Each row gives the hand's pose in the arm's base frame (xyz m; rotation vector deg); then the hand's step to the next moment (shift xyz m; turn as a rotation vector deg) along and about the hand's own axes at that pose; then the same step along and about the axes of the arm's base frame.
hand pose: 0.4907 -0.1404 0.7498 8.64 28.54 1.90
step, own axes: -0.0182 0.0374 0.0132 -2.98 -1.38 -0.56
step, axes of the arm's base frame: -0.0095 0.0339 0.0258 -2.89 -1.49 0.71
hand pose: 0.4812 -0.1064 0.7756 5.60 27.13 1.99
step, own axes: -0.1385 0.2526 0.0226 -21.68 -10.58 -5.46
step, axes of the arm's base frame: -0.1156 0.2416 0.1086 -21.67 -11.27 3.92
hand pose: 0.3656 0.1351 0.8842 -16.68 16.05 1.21
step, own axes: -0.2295 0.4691 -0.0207 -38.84 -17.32 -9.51
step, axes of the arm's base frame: -0.2547 0.4480 -0.0873 -38.84 -18.55 6.81
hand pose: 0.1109 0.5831 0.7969 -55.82 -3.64 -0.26
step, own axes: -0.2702 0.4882 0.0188 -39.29 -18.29 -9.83
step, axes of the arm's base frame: -0.2548 0.2832 -0.4081 -39.30 -19.38 7.41
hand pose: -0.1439 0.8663 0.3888 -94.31 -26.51 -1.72
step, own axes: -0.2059 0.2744 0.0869 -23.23 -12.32 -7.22
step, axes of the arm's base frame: -0.1241 0.0106 -0.3312 -23.36 -12.72 6.01
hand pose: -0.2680 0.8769 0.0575 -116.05 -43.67 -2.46
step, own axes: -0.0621 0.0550 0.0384 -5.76 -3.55 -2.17
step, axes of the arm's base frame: -0.0310 -0.0208 -0.0834 -5.95 -3.27 2.08
